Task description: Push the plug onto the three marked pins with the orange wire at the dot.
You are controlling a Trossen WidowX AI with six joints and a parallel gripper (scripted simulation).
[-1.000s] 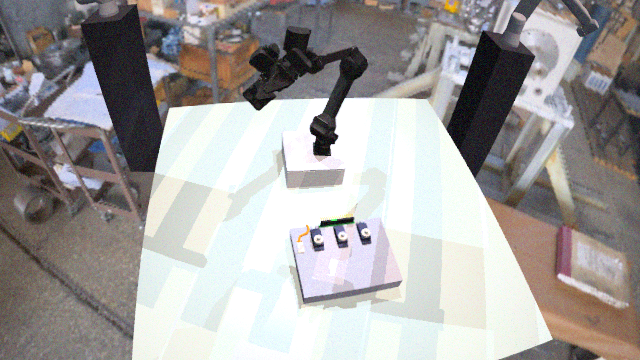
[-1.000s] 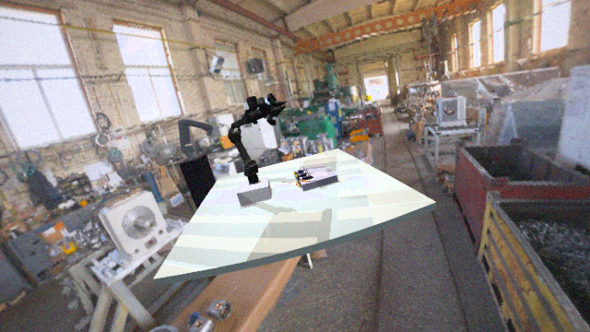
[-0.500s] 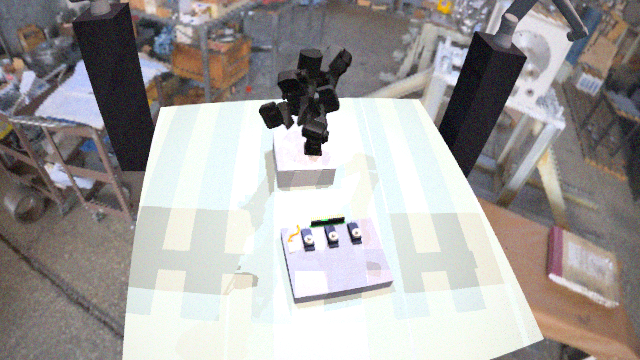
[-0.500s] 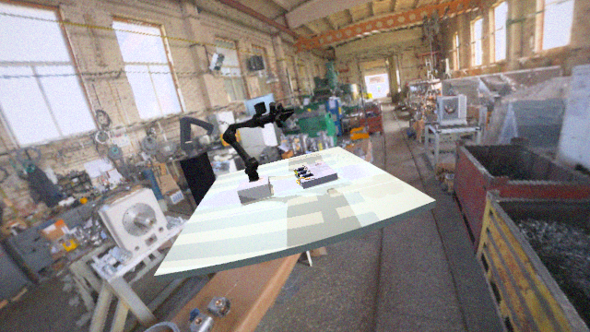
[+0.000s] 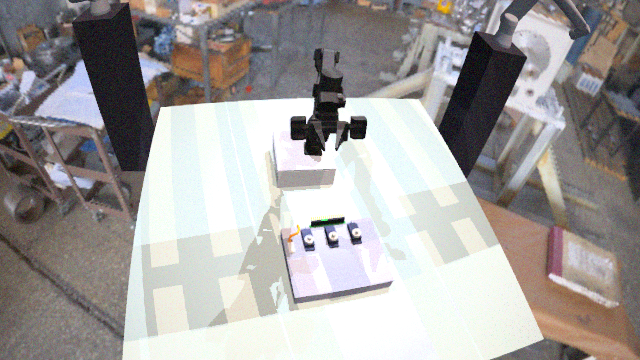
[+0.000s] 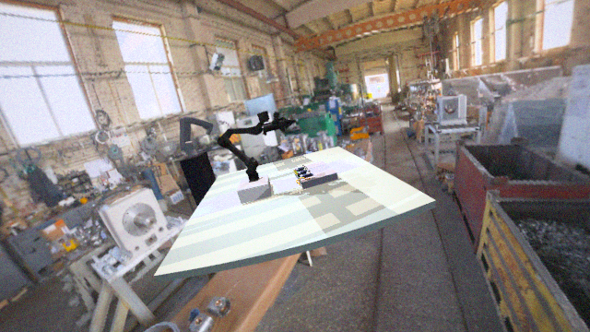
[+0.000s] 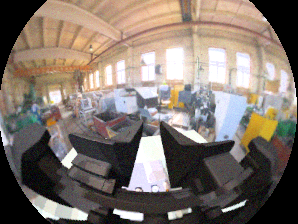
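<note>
Now: gripper tip 350 mm above the green band, 60 mm past it and 30 mm to the right of it. Round my gripper tip: printed holder 400 mm below, 100 mm ahead, 70 mm to the left.
</note>
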